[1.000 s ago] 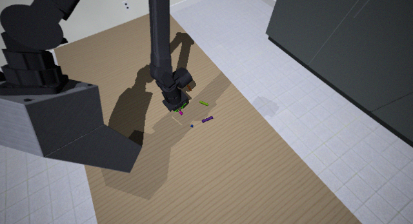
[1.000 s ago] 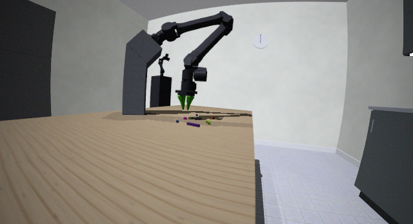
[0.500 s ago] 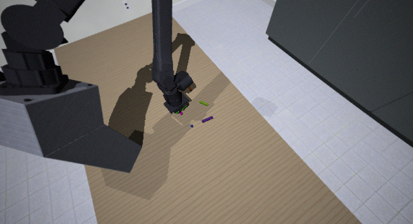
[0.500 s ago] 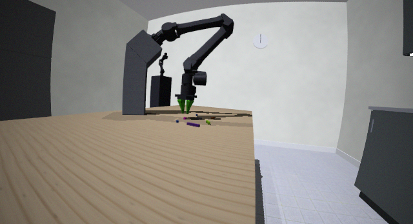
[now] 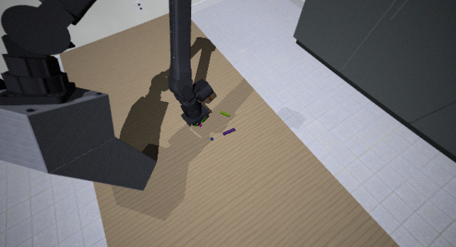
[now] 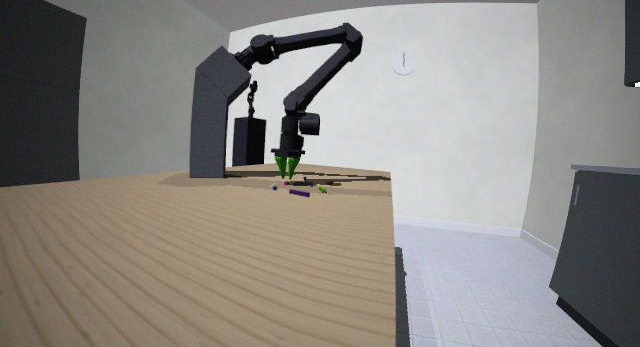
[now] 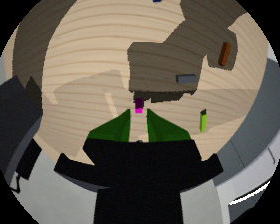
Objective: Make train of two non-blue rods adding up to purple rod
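Right now my hand is 20 mm above the magenta rod. The rest, counted from my hand: lime rod: 130 mm ahead, 20 mm to the left, 20 mm below; grey rod: 40 mm ahead, 70 mm to the left, 20 mm below; purple rod: 120 mm ahead, 80 mm to the right, 20 mm below.
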